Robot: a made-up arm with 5 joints.
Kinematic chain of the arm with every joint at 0, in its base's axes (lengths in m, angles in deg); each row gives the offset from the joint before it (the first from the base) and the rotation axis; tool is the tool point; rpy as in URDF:
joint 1: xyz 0 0 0.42 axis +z
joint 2: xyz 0 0 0 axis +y
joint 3: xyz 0.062 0 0.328 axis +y
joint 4: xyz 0.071 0 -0.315 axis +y
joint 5: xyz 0.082 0 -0.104 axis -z
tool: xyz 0 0 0 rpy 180 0 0
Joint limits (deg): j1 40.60..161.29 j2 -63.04..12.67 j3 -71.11..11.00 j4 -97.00..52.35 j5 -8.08..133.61
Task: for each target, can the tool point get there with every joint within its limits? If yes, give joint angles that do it. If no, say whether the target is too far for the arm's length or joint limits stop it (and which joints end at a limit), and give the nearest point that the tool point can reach.
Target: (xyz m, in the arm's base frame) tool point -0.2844 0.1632 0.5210
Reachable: yes | joints 150.15 -5.22 -13.99 -51.41 65.36
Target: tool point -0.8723 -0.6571 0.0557
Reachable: no: too far | nearest point -0.3775 0.1278 0.3569 | short by 0.976 m
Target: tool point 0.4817 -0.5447 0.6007
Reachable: no: joint limits stop it (at a limit: joint 2, joint 3, joint 4) | nearest point 0.1458 -0.1649 0.8957 | short by 0.587 m
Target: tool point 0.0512 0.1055 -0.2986
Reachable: no: joint limits stop it (at a limit: joint 2) | nearest point 0.0549 0.1131 0.2711 | short by 0.570 m
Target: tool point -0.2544 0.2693 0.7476
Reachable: yes | joints 133.37 -12.08 -44.50 -49.90 41.83
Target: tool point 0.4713 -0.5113 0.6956
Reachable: no: joint limits stop it (at a limit: joint 2, joint 3, joint 4) | nearest point 0.1492 -0.1618 0.8957 | short by 0.516 m
